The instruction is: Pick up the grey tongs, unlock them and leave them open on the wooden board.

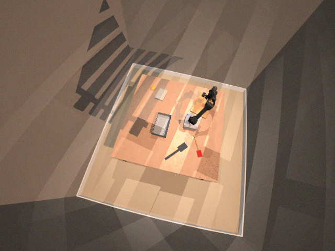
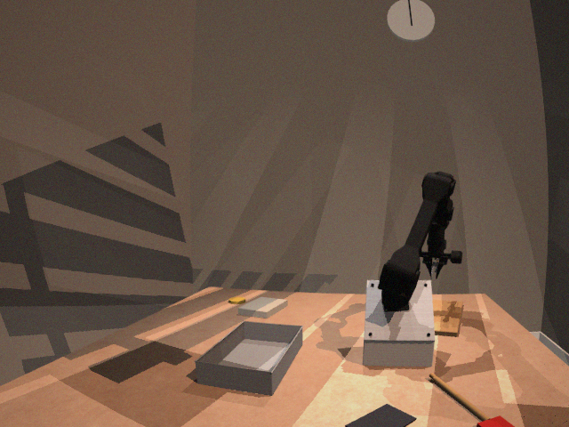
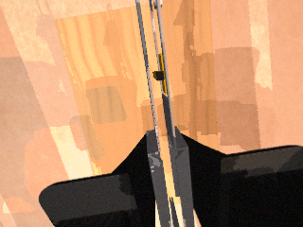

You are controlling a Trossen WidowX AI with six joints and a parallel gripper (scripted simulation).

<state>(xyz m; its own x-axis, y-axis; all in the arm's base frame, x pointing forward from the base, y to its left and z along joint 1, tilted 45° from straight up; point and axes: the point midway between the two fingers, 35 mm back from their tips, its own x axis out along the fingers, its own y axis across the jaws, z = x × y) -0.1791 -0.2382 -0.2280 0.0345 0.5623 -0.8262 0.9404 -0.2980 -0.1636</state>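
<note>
My gripper tip is now 2 cm short of the wooden board, 1 cm to the right of it and 13 cm above it. Also, from my gripper tip: pale block: 63 cm ahead, 4 cm to the right, 12 cm below; red-headed tool: 4 cm ahead, 64 cm to the left, 13 cm below; grey roasting tin: 53 cm ahead, 42 cm to the left, 11 cm below.
</note>
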